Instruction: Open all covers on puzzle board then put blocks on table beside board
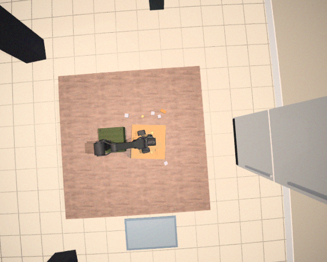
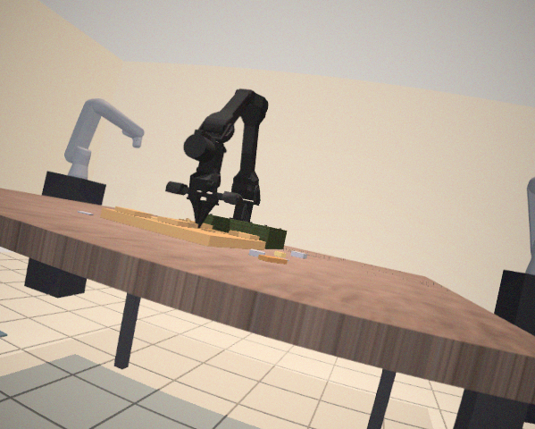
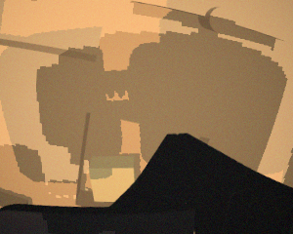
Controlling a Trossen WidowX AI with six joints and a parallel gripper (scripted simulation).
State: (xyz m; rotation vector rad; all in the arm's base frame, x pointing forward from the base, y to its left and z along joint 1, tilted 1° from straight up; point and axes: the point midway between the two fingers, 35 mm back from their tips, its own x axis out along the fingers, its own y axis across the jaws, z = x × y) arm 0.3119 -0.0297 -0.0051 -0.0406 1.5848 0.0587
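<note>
My gripper tip is 3 cm short of the puzzle board and 1 cm to the left of it.
</note>
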